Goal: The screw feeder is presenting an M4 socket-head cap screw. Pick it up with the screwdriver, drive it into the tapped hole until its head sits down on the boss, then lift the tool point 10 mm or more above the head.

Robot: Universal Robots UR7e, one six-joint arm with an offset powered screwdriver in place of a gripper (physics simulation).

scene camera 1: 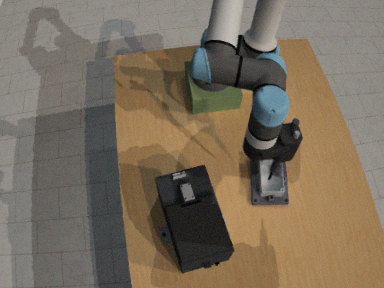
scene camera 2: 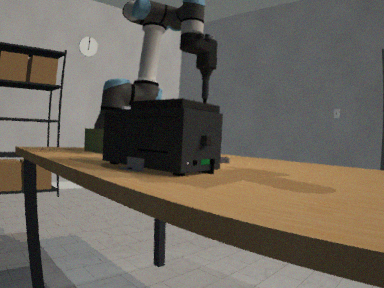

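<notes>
My screwdriver (scene camera 1: 270,177) (scene camera 2: 204,101) points down over the light grey open box (scene camera 1: 272,193) on its dark base plate (scene camera 1: 255,197). In scene camera 1 the bit overlaps the inside of the box; its height above the box is hard to tell. In scene camera 2 the tip shows just above the feeder's top edge, with the box mostly hidden behind. Whether a screw sits on the tip is too small to tell. The black screw feeder (scene camera 1: 200,230) (scene camera 2: 145,132) stands to the left, its small light pick-up block (scene camera 1: 179,175) at the far end. The tapped hole cannot be made out.
A green block (scene camera 1: 216,101) (scene camera 2: 93,140) is under the arm's base at the back of the wooden table (scene camera 1: 320,235) (scene camera 2: 280,200). A small dark bracket (scene camera 1: 164,234) (scene camera 2: 135,163) sits at the feeder's side. A shelf rack (scene camera 2: 60,120) stands by the wall.
</notes>
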